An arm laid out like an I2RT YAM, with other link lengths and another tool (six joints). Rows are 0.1 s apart.
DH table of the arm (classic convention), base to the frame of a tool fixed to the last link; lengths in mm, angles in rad. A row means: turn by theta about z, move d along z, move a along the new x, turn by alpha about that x. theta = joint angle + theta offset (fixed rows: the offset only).
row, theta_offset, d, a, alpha
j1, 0, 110.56, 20.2, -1.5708
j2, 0, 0, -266.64, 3.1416
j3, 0.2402, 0, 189.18, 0
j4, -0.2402, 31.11, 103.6, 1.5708
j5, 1.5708, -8.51, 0, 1.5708
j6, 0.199, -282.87, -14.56, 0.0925
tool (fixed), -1.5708, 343.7, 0, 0
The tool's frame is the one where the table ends.
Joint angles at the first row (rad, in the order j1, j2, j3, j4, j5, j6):
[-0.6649, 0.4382, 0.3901, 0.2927, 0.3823, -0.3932]
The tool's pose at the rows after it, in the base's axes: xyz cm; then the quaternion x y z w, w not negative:
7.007, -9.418, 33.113, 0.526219, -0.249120, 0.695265, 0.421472
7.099, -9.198, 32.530, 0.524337, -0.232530, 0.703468, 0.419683
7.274, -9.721, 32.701, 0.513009, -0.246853, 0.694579, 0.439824
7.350, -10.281, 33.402, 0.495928, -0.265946, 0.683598, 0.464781
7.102, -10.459, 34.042, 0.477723, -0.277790, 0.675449, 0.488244
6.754, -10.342, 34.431, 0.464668, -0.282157, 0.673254, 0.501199
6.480, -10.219, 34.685, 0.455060, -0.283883, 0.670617, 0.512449
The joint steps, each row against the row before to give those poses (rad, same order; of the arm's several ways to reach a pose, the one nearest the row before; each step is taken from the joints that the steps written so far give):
[0.0008, -0.0273, -0.0219, -0.0009, -0.0591, 0.0135]
[-0.0010, -0.0051, -0.0443, 0.0590, -0.0317, -0.0154]
[-0.0006, 0.0393, -0.0140, 0.0692, 0.0535, -0.0152]
[-0.0001, 0.0453, 0.0070, 0.0641, 0.0702, -0.0191]
[-0.0015, 0.0160, 0.0052, 0.0468, 0.0545, -0.0275]
[0.0000, -0.0063, 0.0014, 0.0222, 0.0269, -0.0191]
[0.0005, -0.0061, -0.0014, 0.0200, 0.0199, -0.0207]

